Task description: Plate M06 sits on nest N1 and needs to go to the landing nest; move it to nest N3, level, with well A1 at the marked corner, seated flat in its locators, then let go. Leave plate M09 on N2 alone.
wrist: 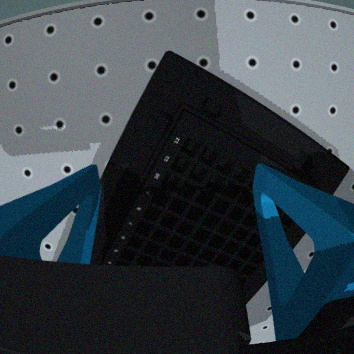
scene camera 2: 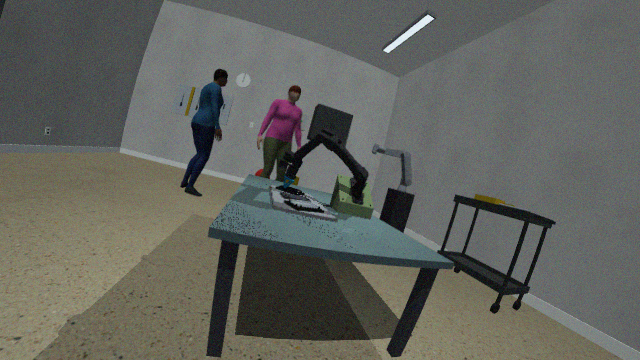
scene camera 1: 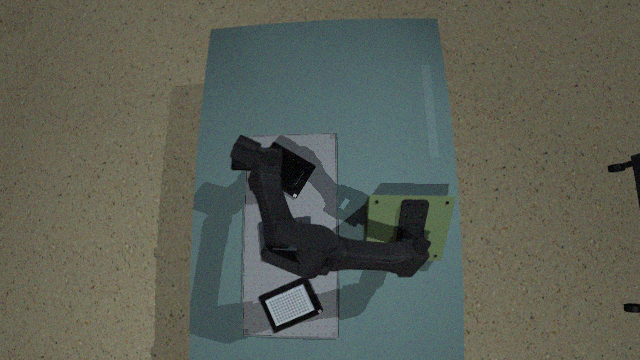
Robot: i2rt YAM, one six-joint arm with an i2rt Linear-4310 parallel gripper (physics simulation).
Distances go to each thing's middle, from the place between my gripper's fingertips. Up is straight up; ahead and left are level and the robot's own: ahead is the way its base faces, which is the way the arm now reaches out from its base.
Right now my hand is 40 mm past the black well plate (wrist: 192, 205) and 10 mm to the left of it.
